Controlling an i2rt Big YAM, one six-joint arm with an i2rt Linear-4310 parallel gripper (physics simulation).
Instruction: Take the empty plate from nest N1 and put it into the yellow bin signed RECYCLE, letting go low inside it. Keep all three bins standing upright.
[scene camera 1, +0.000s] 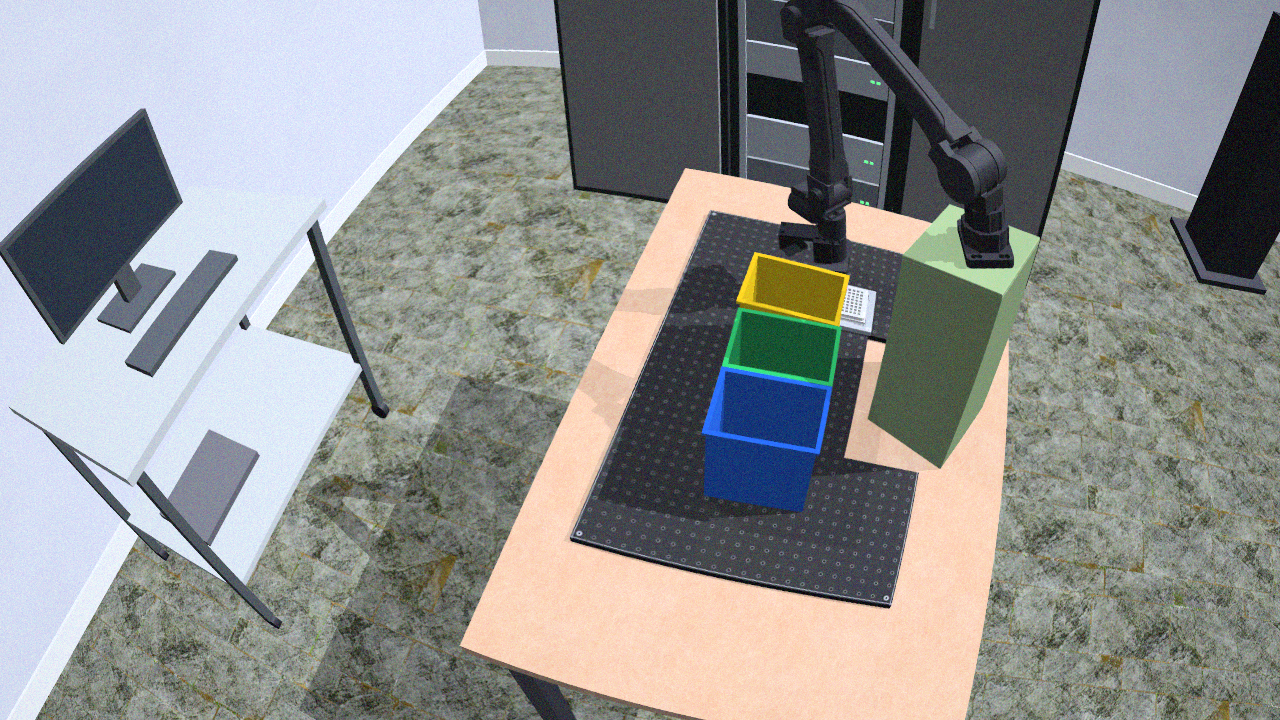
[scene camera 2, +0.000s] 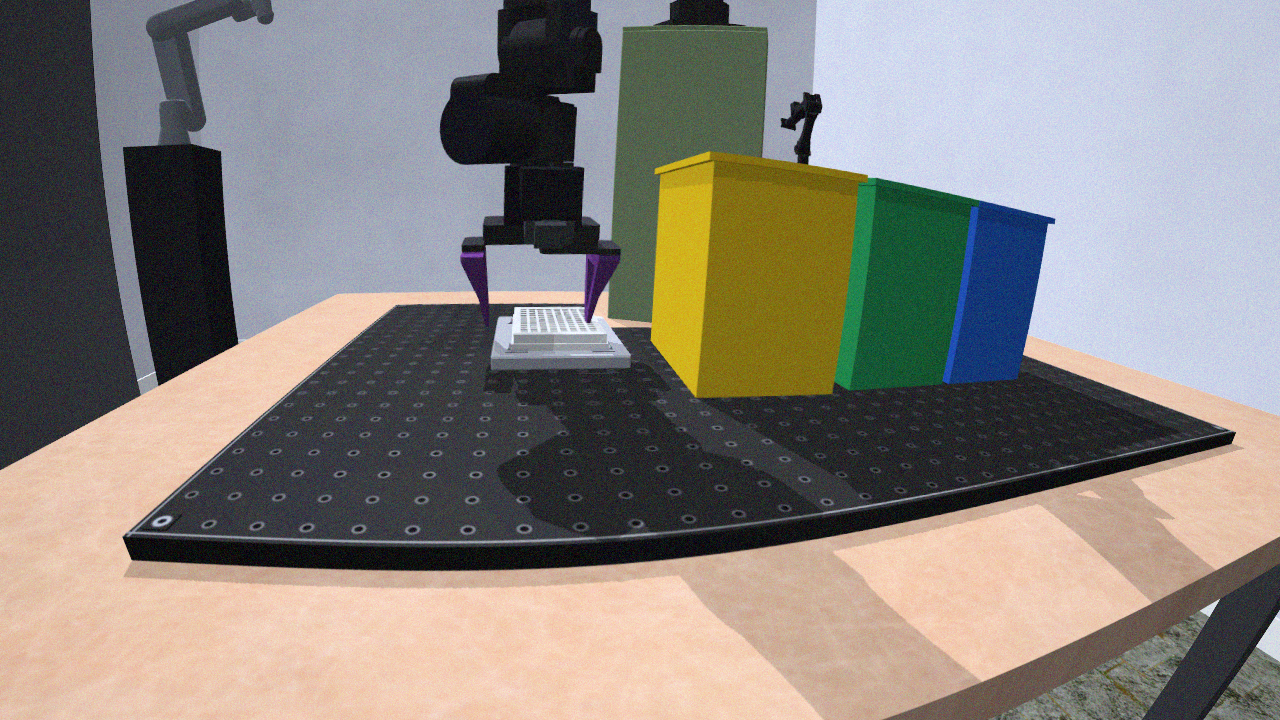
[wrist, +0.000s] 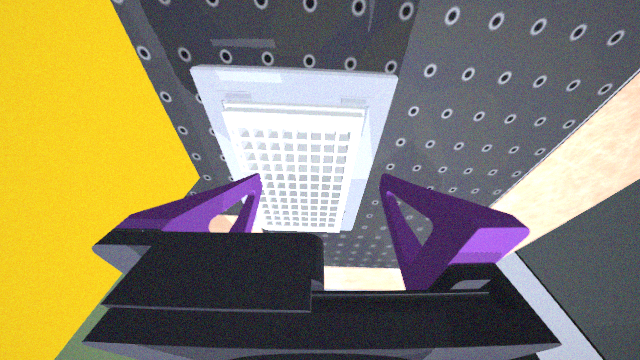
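Seen in the pictures: gripper, fingertip midpoint: (scene camera 2: 537, 323) (wrist: 320, 180); arm's base, link origin: (scene camera 1: 985, 246) (scene camera 2: 699, 35).
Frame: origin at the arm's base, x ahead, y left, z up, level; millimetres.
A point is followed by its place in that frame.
A white plate (scene camera 1: 856, 304) {x 171, y -235, z -393 mm} (scene camera 2: 556, 340) {x 273, y -255, z -393 mm} (wrist: 300, 120) {x 269, y -255, z -388 mm} with a grid of wells lies flat in the pale grey nest (scene camera 2: 554, 362) {x 291, y -260, z -408 mm} (wrist: 300, 81) {x 287, y -257, z -402 mm} beside the yellow bin (scene camera 1: 796, 295) {x 302, y -155, z -309 mm} (scene camera 2: 774, 286) {x 390, y -119, z -327 mm} (wrist: 75, 125) {x 289, y -155, z -363 mm}. The bin stands upright; no sign shows on it. My gripper (scene camera 2: 537, 322) {x 220, y -262, z -390 mm} (wrist: 320, 180) {x 220, y -262, z -390 mm} is open and empty, pointing down, its purple fingertips low, near the plate's height. The fingers look off-centre: the one on the yellow bin's side overlaps the plate's edge in both views, the other stands outside the nest. Whether a tip touches the plate, I cannot tell. In scene camera 1 the fingers are hidden.
An upright green bin (scene camera 1: 783, 349) {x 321, y -19, z -308 mm} (scene camera 2: 904, 295) {x 404, y 16, z -329 mm} and an upright blue bin (scene camera 1: 760, 465) {x 342, y 229, z -297 mm} (scene camera 2: 998, 304) {x 420, y 154, z -331 mm} continue the row beyond the yellow one. The bins and nest stand on a black perforated board (scene camera 1: 644, 465) {x 534, y 170, z -414 mm} (scene camera 2: 358, 447) {x 416, y -408, z -414 mm}. A tall green pedestal (scene camera 1: 935, 358) {x 64, y 80, z -184 mm} (scene camera 2: 689, 107) {x 93, y -55, z -138 mm} carries the arm.
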